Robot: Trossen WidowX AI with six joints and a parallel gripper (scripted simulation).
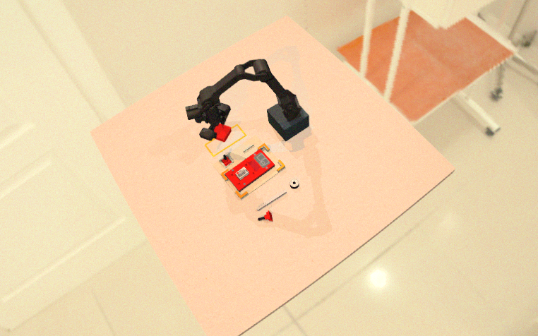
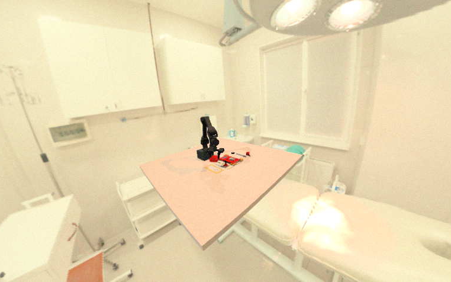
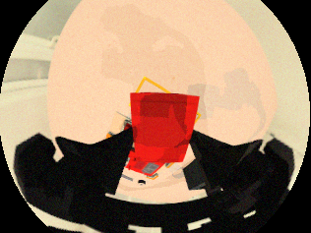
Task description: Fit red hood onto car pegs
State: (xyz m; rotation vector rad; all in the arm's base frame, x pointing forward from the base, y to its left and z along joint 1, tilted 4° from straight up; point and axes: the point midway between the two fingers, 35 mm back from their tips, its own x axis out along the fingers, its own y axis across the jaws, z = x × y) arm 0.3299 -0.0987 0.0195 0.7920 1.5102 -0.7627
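My gripper tip is 21 cm to the right of the grey engine block and 8 cm above it. The rest, counted from my gripper tip: thin axle rod (38 cm to the left, 10 cm below, 4 cm behind); then red hood (right at my gripper tip); then wheel (37 cm to the left, 16 cm behind, 10 cm below).
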